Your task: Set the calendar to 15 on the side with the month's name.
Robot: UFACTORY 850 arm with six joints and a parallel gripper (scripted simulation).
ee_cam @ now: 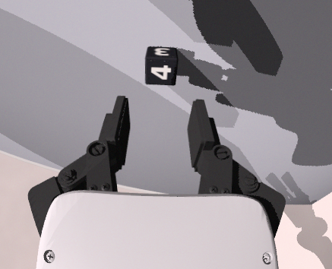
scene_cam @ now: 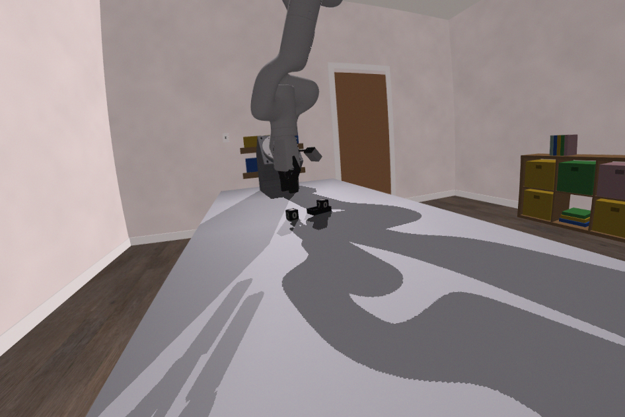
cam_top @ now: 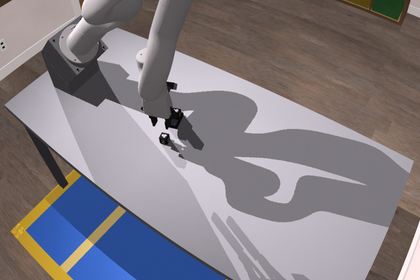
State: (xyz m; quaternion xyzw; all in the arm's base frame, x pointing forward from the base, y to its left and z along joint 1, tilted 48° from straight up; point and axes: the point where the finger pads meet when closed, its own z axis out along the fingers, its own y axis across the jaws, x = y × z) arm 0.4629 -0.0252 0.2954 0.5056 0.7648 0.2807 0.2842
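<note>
My hand is 100 mm above the black number cube. Also, from my hand: black tray: 100 mm to the left, 100 mm below, 50 mm behind.
</note>
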